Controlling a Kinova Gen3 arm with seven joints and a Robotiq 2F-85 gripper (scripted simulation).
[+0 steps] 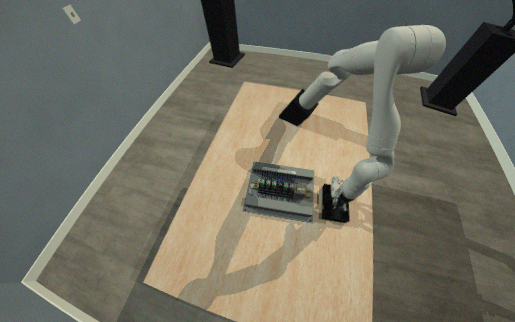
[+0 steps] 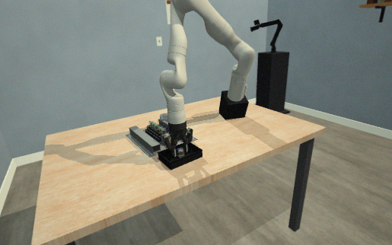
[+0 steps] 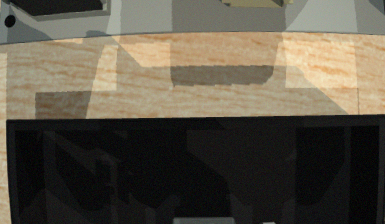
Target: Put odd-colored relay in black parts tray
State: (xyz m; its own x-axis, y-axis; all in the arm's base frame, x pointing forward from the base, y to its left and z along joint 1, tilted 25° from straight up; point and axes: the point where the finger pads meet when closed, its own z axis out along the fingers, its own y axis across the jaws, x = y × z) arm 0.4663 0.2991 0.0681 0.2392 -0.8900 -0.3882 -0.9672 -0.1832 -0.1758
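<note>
Right now my hand is 2 cm above the black parts tray. The rest, counted from my hand: grey relay panel (26 cm to the right, 3 cm ahead, 1 cm below).
</note>
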